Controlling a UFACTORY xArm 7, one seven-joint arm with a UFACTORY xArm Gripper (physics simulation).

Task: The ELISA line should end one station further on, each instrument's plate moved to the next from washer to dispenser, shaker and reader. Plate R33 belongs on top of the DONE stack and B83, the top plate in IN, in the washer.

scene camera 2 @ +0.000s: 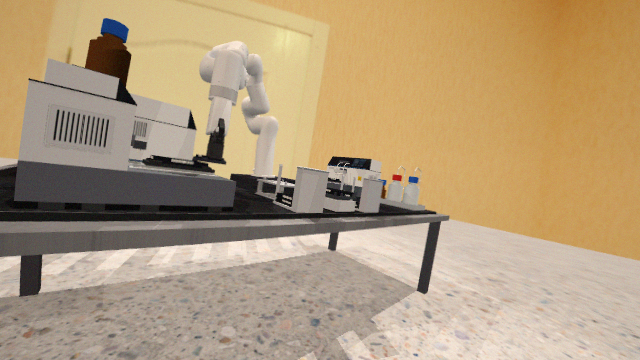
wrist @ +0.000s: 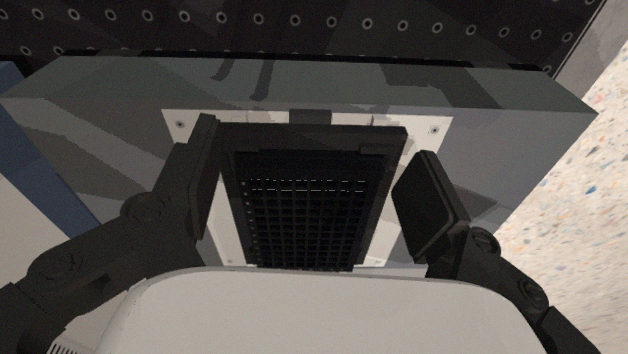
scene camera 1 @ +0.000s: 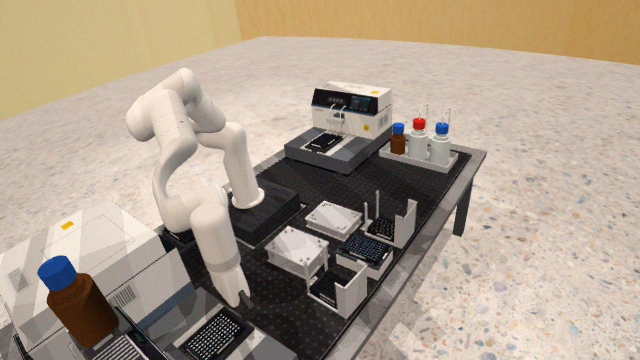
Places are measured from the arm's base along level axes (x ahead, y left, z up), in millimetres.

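Where they show: gripper, between the fingertips: [scene camera 2: 213, 157] [wrist: 317, 158] [scene camera 1: 239, 306]; arm's base, origin of its link: [scene camera 2: 263, 176] [scene camera 1: 248, 198].
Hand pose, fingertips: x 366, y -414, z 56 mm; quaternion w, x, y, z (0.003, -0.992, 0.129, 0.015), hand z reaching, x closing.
Things, the pixels of their top centre, and the offset from my fingertips. "spot": a spot on its surface instead.
- black well plate, centre of its top: [wrist: 307, 232] [scene camera 1: 213, 335] [scene camera 2: 179, 159] dx -8, dy -85, dz -17 mm
- dark plate, centre of its top: [scene camera 1: 324, 139] dx -320, dy +888, dz -10 mm
- blue-toned plate, centre of its top: [scene camera 1: 364, 245] [scene camera 2: 333, 189] dx +144, dy +375, dz -45 mm
- far rack, a spot on its surface: [scene camera 1: 406, 225] spot: dx +225, dy +504, dz -33 mm
- amber bottle, a spot on its surface: [scene camera 1: 82, 307] [scene camera 2: 109, 49] spot: dx -84, dy -257, dz +218 mm
- white box instrument, centre of its top: [scene camera 1: 71, 246] [scene camera 2: 130, 101] dx -391, dy -176, dz +156 mm
My gripper [scene camera 1: 245, 301] [scene camera 2: 217, 158] [wrist: 317, 158] is open and empty, low over the grey instrument deck in the foreground. Its fingers stand left and right of a black well plate [scene camera 1: 215, 334] [wrist: 306, 220] on that deck, with a gap at the right finger in the wrist view. Another dark plate [scene camera 1: 325, 142] sits on the far instrument [scene camera 1: 350, 112] with tubes. A blue-toned plate [scene camera 1: 365, 247] lies on a white block between two stack racks. The near rack [scene camera 1: 351, 295] and the far rack [scene camera 1: 406, 225] hold dark plates. Plate names and rack labels are not readable.
An amber bottle [scene camera 1: 82, 307] [scene camera 2: 109, 52] with a blue cap stands on the near instrument. A white box instrument [scene camera 1: 95, 245] is at the left. Two low white blocks [scene camera 1: 296, 246] [scene camera 1: 333, 218] stand behind the racks. A bottle tray [scene camera 1: 417, 161] is at the far end.
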